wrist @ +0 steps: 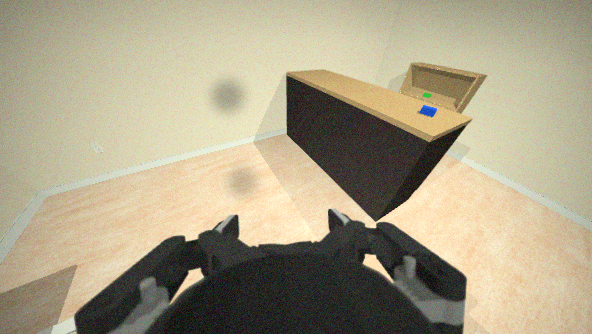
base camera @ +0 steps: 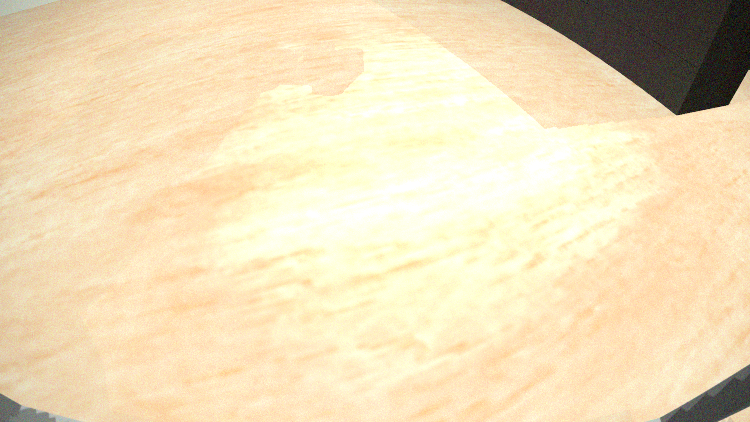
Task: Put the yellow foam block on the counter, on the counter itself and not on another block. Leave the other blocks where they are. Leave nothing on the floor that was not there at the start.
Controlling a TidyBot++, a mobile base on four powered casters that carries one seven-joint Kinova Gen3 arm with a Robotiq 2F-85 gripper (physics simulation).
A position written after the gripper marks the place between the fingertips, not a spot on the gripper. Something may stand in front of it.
In view: the gripper (wrist: 284, 221), a counter (base camera: 686, 62) and a tan open-fronted shelf unit (wrist: 456, 86).
The counter shows as well in the wrist view (wrist: 372, 142).
